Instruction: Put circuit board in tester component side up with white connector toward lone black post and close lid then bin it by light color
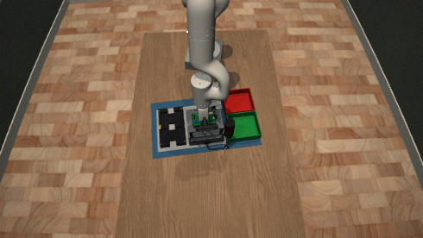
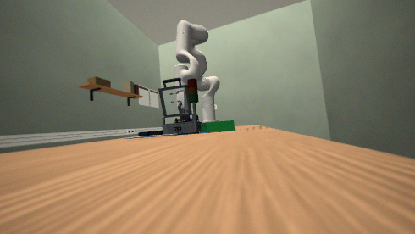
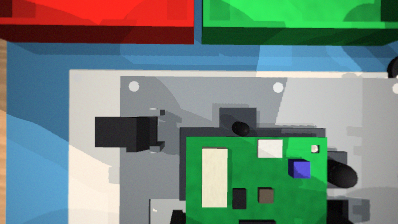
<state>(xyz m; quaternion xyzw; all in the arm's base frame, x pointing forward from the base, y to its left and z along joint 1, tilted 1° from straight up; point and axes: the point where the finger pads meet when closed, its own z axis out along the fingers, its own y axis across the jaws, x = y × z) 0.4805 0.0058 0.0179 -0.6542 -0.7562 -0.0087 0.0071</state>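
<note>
The green circuit board lies right at my hand. The rest, counted from my hand: dark nest (1 cm to the left, 1 cm below); then tester lid (12 cm ahead, 10 cm above, 2 cm to the left); then green bin (20 cm to the left, 7 cm below, 2 cm ahead).
</note>
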